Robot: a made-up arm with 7 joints.
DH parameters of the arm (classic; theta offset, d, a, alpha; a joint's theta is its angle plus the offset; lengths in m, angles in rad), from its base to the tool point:
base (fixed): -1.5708 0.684 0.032 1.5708
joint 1: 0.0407 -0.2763 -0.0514 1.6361
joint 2: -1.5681 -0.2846 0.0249 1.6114
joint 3: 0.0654 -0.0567 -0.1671 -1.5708
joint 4: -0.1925 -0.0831 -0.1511 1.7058
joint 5: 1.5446 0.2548 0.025 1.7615
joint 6: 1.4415 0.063 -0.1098 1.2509
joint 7: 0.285 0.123 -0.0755 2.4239
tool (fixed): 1.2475 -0.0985 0 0
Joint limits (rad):
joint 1: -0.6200..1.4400
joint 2: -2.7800..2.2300
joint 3: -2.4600..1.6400
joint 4: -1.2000..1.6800
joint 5: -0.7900..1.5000
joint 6: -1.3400..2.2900
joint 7: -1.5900..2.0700
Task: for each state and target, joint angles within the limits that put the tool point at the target. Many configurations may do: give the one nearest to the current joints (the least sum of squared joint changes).
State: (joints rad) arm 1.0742 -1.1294 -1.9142 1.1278 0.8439 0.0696 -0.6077
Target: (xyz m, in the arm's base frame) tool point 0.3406 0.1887 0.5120
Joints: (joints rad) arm 1.0838 -0.8878 -1.9014 1.0381 0.7164 -0.1123 -0.5623
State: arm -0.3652 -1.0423 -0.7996 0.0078 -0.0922 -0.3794 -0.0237
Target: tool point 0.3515 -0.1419 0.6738
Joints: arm -0.6200 -1.3777 -0.8237 -0.2475 0.4202 -0.2421 0.3253
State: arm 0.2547 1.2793 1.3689 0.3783 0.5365 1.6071 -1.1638
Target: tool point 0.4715 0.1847 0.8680
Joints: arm 0.1733 1.2303 1.3546 0.7693 0.2991 1.5426 -1.1878
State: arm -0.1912 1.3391 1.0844 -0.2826 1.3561 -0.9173 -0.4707
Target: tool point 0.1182 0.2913 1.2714
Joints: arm 0.0805 1.5348 1.1399 -0.1015 1.5000 -0.2815 -0.6195
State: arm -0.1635 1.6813 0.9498 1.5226 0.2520 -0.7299 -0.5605
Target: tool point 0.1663 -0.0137 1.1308
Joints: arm -0.1023 1.6965 1.0253 1.5425 0.2606 -0.9229 -0.7416
